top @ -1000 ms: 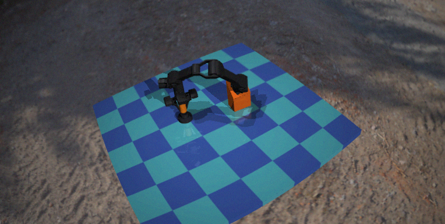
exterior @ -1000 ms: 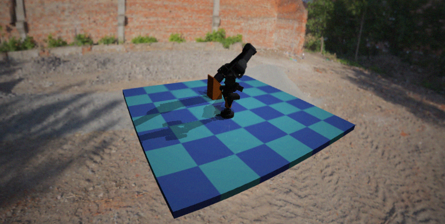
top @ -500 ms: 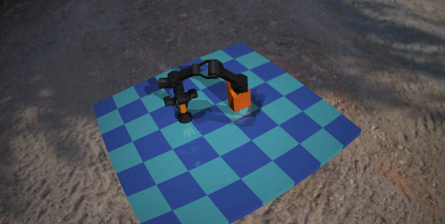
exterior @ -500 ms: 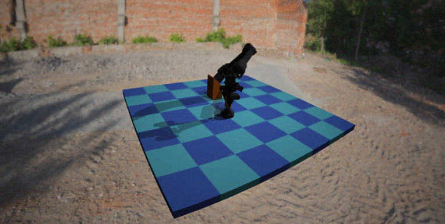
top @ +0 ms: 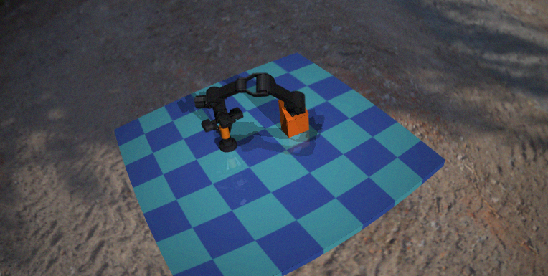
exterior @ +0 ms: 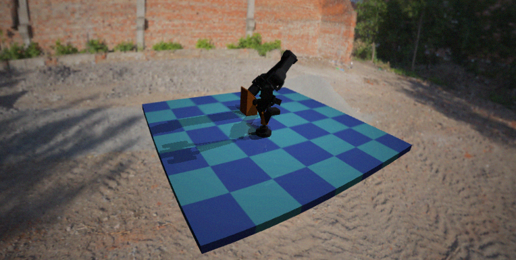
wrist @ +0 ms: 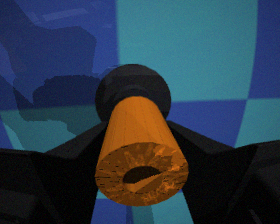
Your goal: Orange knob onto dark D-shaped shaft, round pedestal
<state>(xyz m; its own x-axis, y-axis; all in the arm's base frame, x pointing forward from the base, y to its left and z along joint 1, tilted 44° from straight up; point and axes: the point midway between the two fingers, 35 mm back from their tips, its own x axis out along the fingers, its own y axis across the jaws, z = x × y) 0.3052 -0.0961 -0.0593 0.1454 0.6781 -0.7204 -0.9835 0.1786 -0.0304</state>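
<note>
Right now my gripper tip is 2 cm below the orange knob. The rest, counted from my gripper tip: pedestal (4 cm below).
</note>
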